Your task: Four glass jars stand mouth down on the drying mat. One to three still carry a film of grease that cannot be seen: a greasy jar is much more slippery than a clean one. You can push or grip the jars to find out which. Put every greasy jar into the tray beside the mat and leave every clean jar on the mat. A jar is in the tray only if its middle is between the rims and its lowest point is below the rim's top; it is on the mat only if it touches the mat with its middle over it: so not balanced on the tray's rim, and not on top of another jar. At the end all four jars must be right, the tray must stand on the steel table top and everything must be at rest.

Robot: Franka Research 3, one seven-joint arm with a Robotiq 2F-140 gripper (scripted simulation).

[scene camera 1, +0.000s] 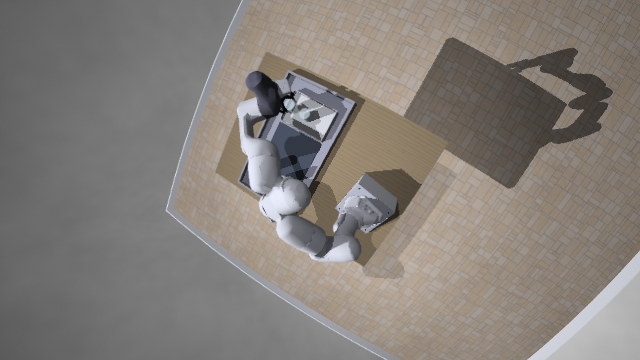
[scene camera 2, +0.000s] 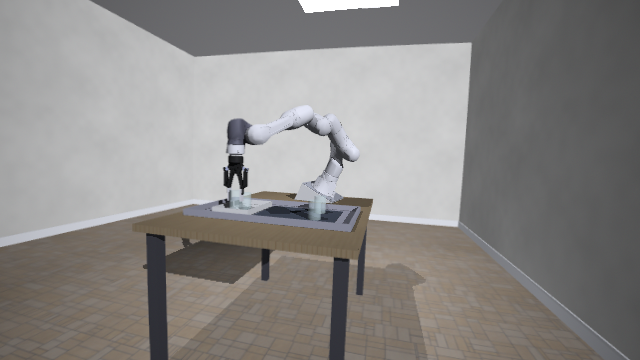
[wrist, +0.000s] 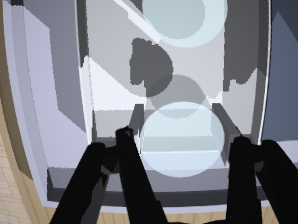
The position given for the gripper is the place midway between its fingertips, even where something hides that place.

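The wrist view shows the gripper [wrist: 178, 117] and a white tray [wrist: 120, 58]. In scene camera 1, the tray [scene camera 1: 323, 115] is visible together with a dark drying mat [scene camera 1: 297, 151]. Scene camera 2 shows the mat [scene camera 2: 276, 211] too.
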